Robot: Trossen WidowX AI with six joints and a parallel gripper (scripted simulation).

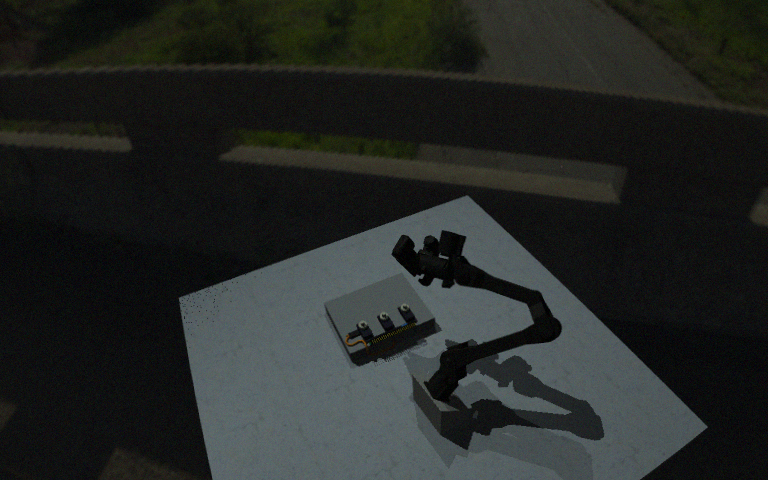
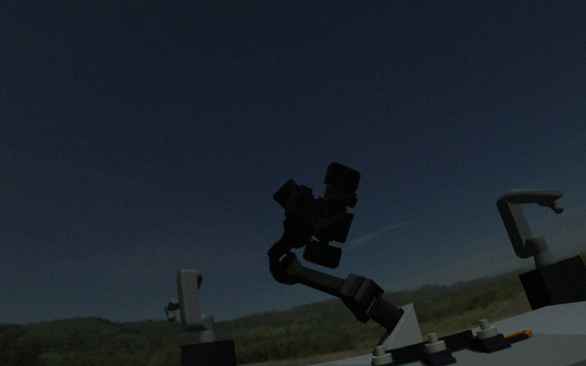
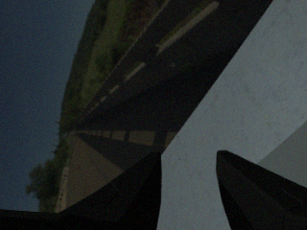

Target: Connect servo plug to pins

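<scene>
Now: the blue band 220 mm below my gripper tip, 90 mm behind it and 20 mm to the left of it. Also, from my gripper tip: grey holder (270 mm below, 70 mm to the left, 70 mm ahead).
</scene>
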